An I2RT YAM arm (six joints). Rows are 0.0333 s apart.
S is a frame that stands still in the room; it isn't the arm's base.
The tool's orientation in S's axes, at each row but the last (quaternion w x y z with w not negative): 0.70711 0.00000 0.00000 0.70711; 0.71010 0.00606 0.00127 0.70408; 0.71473 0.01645 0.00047 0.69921; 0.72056 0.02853 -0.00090 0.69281; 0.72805 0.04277 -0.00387 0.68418; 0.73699 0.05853 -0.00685 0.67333; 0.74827 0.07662 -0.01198 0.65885; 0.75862 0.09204 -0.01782 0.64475; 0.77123 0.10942 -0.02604 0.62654; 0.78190 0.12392 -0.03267 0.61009; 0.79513 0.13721 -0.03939 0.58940; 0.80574 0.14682 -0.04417 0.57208; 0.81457 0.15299 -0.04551 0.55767
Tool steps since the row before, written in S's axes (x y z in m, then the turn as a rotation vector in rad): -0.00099 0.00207 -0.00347 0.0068 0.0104 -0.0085; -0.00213 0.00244 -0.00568 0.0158 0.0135 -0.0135; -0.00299 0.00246 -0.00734 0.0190 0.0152 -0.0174; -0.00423 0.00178 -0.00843 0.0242 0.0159 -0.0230; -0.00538 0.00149 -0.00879 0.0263 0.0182 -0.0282; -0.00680 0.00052 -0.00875 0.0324 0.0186 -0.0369; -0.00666 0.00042 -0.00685 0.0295 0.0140 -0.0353; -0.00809 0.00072 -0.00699 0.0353 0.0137 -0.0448; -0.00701 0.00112 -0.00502 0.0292 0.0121 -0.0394; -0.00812 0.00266 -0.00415 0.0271 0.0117 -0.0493; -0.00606 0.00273 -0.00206 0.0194 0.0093 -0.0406; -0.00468 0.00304 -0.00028 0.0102 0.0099 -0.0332; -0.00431 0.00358 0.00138 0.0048 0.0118 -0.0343
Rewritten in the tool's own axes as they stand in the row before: 0.00207 0.00099 -0.00347 0.0104 -0.0068 -0.0085; 0.00238 0.00209 -0.00572 0.0135 -0.0158 -0.0134; 0.00223 0.00286 -0.00746 0.0152 -0.0191 -0.0173; 0.00126 0.00396 -0.00865 0.0159 -0.0245 -0.0227; 0.00058 0.00495 -0.00914 0.0180 -0.0267 -0.0279; -0.00090 0.00613 -0.00921 0.0182 -0.0334 -0.0362; -0.00128 0.00595 -0.00738 0.0135 -0.0309 -0.0343; -0.00168 0.00723 -0.00773 0.0128 -0.0378 -0.0430; -0.00131 0.00634 -0.00580 0.0109 -0.0314 -0.0380; -0.00038 0.00777 -0.00545 0.0080 -0.0310 -0.0477; 0.00024 0.00612 -0.00330 0.0054 -0.0229 -0.0395; 0.00110 0.00524 -0.00159 0.0045 -0.0127 -0.0335; 0.00193 0.00544 -0.00018 0.0040 -0.0073 -0.0356
